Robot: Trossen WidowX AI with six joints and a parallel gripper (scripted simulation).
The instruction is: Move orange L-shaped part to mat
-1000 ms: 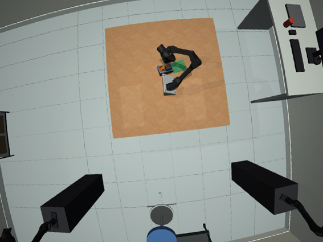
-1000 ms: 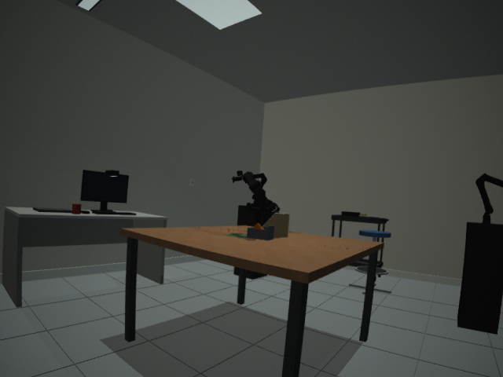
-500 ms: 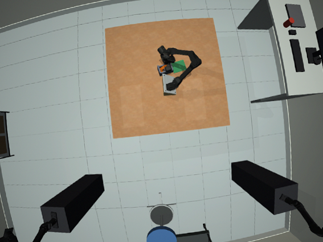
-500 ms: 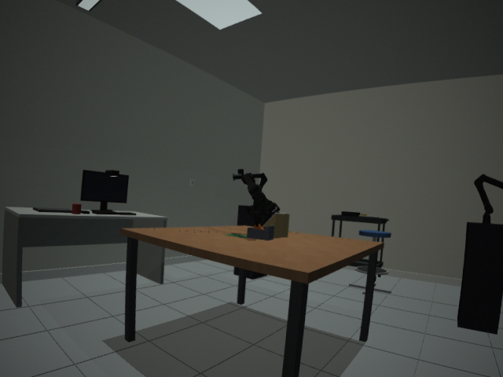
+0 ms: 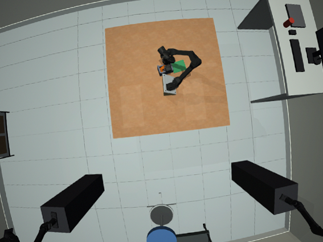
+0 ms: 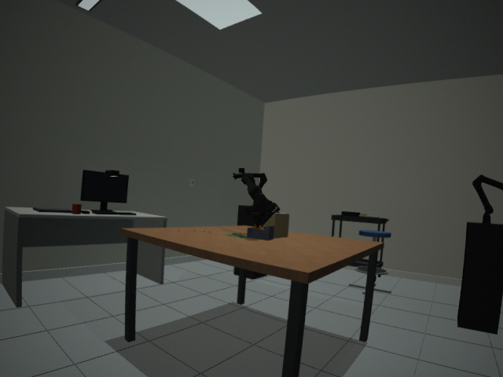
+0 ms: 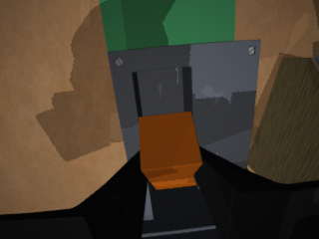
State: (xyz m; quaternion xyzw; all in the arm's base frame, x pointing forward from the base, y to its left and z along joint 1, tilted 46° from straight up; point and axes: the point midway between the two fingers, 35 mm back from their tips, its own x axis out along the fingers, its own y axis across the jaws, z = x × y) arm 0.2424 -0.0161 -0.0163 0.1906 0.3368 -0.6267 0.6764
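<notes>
The orange L-shaped part is 20 mm behind my gripper tip, 30 mm to the left of it and 30 mm below it. Also, from my gripper tip: green mat 20 mm ahead, 150 mm to the right, 80 mm below.
</notes>
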